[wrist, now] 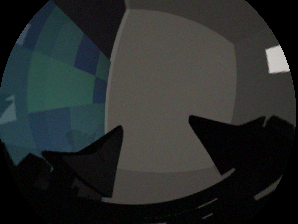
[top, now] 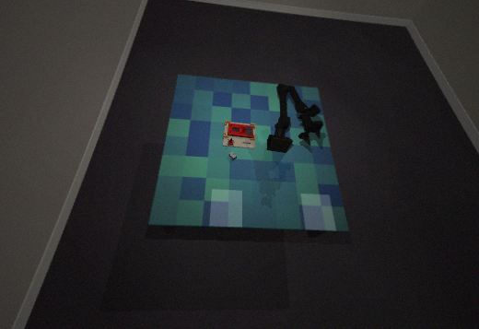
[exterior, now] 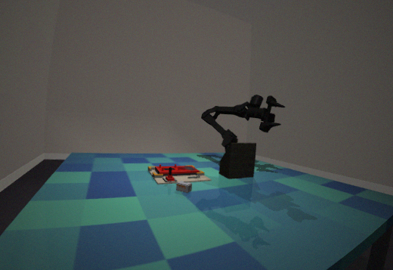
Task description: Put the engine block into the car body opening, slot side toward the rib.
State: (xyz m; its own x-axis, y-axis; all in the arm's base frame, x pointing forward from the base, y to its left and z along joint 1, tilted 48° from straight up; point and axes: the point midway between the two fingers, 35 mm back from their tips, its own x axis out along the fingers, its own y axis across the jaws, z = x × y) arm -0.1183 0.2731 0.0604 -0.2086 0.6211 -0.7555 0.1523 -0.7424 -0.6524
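Now: the dark grey engine block 490 mm ahead of my gripper tip, 30 mm to the right of it and 310 mm below it.
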